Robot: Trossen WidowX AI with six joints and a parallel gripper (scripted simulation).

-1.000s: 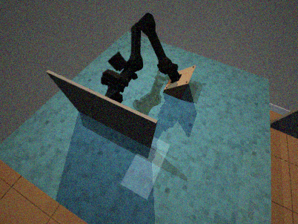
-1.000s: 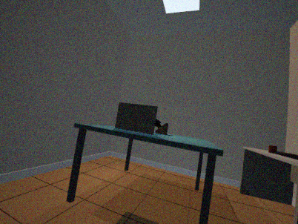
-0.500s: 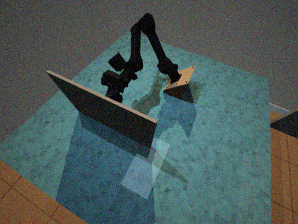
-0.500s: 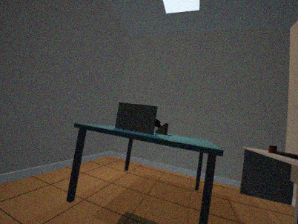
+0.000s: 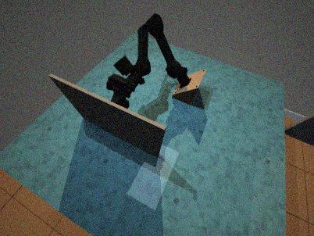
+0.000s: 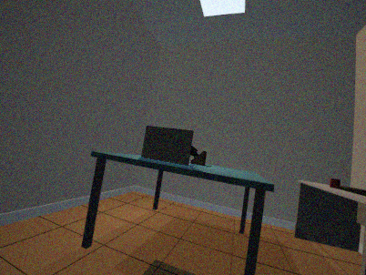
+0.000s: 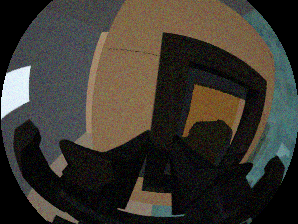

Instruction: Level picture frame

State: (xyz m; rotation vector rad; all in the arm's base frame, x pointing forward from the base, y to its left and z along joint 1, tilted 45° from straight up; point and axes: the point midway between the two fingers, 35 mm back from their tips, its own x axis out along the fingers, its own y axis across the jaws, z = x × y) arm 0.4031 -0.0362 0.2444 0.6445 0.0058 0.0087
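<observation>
Now: gripper tip 5 cm above the picture frame and 1 cm to the left of it. The rest, counted from my gripper tip: wall panel: 6 cm below, 1 cm to the left, 1 cm ahead.
</observation>
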